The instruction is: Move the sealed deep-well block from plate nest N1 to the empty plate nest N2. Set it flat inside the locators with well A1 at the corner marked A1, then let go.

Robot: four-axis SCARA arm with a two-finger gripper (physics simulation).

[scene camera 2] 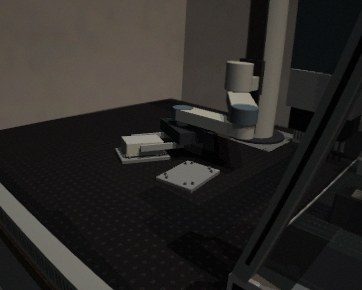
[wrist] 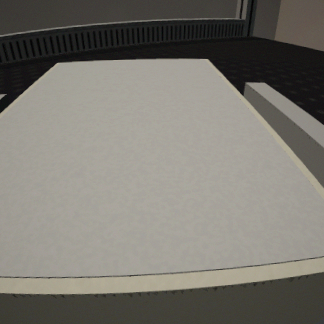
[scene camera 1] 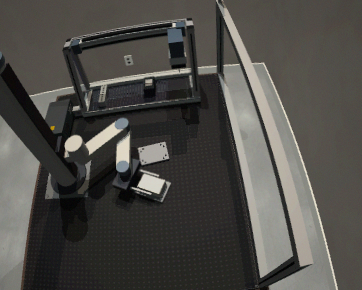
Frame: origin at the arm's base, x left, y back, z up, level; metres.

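Seen in the pictures: gripper, fingertip midpoint: [scene camera 2: 135, 142] [wrist: 128, 107] [scene camera 1: 155, 185]; arm's base at its link origin: [scene camera 2: 254, 137] [scene camera 1: 68, 177].
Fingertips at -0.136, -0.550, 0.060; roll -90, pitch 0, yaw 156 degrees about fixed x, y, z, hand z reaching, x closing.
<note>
Pixels of each thing's top centre, then the offset from my fingertips to it, as dx, dy, dz. "*": a spot on its surface instead. Level surfaces: height alone.
- sealed deep-well block at its top centre: [wrist: 124, 97] [scene camera 2: 142, 138] [scene camera 1: 151, 183] +0.009, +0.020, +0.013
- Plate nest N1 at its top centre: [scene camera 2: 189, 170] [scene camera 1: 153, 152] +0.227, +0.012, -0.026
- blue-grey head at a spot on its surface: [scene camera 1: 176, 42] * +0.604, -0.192, +0.436
- long framed panel at its surface level: dz +0.560
The sealed deep-well block [scene camera 1: 151, 183] [scene camera 2: 142, 141] [wrist: 150, 165], pale with a flat light top, sits level and very low over plate nest N2 [scene camera 1: 161, 198] [scene camera 2: 145, 159], inside its outline as far as shows. Whether its underside touches the nest all round cannot be told. The gripper [scene camera 1: 156, 185] [scene camera 2: 137, 142] is shut on the block, with one long finger along each of two opposite sides. Plate nest N1 [scene camera 1: 153, 153] [scene camera 2: 188, 175] is bare, with small dark locators near its corners. The A1 mark and the N2 locators under the block cannot be made out.
A gantry frame [scene camera 1: 193, 65] with a blue-grey head [scene camera 1: 176, 42] stands at the back in scene camera 1. A long framed panel [scene camera 1: 270, 130] runs along the right side. The arm's column [scene camera 1: 30, 120] [scene camera 2: 276, 65] stands on a base plate beside the nests.
</note>
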